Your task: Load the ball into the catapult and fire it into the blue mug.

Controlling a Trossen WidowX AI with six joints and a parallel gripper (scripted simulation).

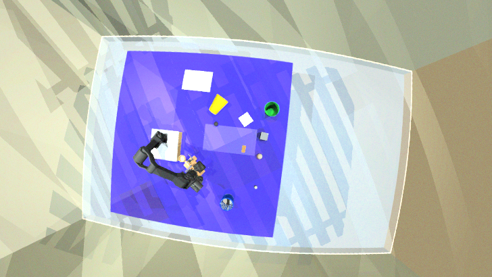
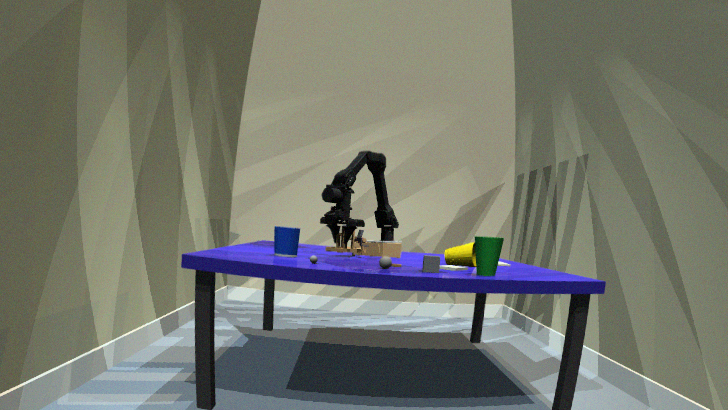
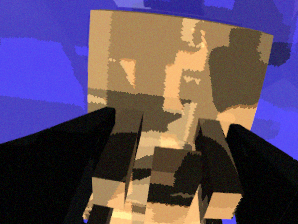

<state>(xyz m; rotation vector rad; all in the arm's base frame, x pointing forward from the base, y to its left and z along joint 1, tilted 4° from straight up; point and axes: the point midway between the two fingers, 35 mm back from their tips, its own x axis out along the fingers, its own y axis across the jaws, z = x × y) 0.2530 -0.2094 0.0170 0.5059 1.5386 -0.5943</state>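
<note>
Now: gripper tip 3 cm past the catapult frame, 3 cm to the right of it and 5 cm below it. Round my gripper tip: blue mug (23 cm ahead, 19 cm to the right, 2 cm below); then wooden catapult (5 cm behind, 6 cm to the left, 2 cm above); then black ball (10 cm ahead, 34 cm to the left, 3 cm below).
</note>
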